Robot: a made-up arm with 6 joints.
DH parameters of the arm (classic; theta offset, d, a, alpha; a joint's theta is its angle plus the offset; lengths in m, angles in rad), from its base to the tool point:
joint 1: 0 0.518 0 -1.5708
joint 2: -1.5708 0 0.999 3.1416
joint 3: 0 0 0 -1.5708
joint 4: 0 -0.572 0 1.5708
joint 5: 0 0.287 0 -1.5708
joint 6: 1.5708 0 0 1.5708
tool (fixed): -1.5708 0 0 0
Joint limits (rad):
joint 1: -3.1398..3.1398
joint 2: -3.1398..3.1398
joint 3: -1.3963..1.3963
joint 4: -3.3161..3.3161
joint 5: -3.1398..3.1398
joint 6: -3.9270..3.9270
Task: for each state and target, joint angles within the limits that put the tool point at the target. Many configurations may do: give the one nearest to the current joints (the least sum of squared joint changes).
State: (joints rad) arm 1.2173 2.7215 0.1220 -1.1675 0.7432 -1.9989
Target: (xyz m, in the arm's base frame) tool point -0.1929 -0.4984 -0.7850
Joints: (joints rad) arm 0.9979 3.1125 0.9096 -1.1847 0.7432 -1.9989
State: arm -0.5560 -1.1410 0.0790 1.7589 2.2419 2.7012
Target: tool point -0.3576 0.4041 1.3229
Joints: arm -0.6614 -1.2376 -0.8200 1.9239 2.2419 2.7012
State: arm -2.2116 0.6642 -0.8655 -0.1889 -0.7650 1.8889
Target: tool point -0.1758 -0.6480 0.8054
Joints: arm -1.4040 0.5439 -0.7624 -0.2060 -0.7650 1.8889
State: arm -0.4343 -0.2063 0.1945 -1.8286 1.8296 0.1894
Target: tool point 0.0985 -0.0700 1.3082
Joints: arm -0.5579 -0.5427 -0.1800 -1.5456 1.8296 0.1894
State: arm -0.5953 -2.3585 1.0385 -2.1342 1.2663 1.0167
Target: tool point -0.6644 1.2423 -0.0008
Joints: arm -0.9588 -2.2315 1.1410 -2.2042 1.2663 1.0167
